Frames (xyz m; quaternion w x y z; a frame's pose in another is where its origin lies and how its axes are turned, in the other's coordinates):
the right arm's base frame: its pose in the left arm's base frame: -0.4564 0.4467 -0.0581 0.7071 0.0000 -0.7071 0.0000
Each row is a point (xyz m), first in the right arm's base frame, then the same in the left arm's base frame.
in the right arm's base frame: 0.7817 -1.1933 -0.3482
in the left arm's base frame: -0.1082 -0.7466 0.7236
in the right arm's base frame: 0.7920 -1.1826 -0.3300
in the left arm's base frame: -0.1264 -0.7359 0.7339
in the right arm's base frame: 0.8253 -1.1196 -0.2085
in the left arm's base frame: -0.2479 -0.6729 0.7672
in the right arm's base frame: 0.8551 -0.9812 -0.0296
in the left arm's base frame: -0.4268 -0.5345 0.7970
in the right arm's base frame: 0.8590 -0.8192 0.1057
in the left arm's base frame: -0.5621 -0.3725 0.8009
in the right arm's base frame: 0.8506 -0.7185 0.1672
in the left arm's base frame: -0.6236 -0.2718 0.7925
